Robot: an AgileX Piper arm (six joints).
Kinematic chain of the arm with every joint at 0, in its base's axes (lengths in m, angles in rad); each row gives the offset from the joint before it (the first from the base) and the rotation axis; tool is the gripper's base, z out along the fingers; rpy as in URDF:
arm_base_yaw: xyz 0 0 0.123 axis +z
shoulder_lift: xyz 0 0 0 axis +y
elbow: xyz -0.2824 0 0.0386 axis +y
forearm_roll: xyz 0.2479 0 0.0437 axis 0.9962 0 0.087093
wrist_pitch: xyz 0 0 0 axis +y
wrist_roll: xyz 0.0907 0 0.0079 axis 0.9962 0 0.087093
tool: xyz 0 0 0 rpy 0 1.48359 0
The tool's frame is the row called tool.
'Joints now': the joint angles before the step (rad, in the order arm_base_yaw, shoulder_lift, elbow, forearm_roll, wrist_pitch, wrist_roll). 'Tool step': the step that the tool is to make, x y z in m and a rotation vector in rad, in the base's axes. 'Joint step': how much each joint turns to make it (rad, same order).
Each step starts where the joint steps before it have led.
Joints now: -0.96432 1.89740 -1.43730 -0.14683 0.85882 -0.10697
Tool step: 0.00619 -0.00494 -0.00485 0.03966 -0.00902 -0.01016
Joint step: -0.00001 0.03825 -0.04351 0.03632 0.03226 -0.00728
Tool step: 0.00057 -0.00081 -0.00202 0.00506 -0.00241 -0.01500
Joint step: 0.00002 0.00656 -0.00242 0.00001 0.00000 0.01584
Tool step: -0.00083 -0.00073 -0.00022 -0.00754 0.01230 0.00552
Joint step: -0.00002 0.00084 -0.00001 -0.01550 -0.00001 0.00010
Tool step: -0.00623 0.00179 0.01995 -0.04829 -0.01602 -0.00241
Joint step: -0.00754 -0.04888 0.00002 -0.01509 0.00000 0.00002
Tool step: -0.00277 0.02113 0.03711 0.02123 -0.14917 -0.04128
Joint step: -0.00087 -0.11011 0.01647 0.14109 0.02703 0.00000
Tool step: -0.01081 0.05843 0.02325 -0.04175 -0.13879 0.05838
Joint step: 0.04994 -0.22858 0.21668 0.11291 -0.10123 -0.04417
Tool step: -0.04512 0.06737 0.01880 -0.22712 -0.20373 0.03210
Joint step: 0.00593 -0.36284 0.33339 0.11323 -0.26599 -0.12076
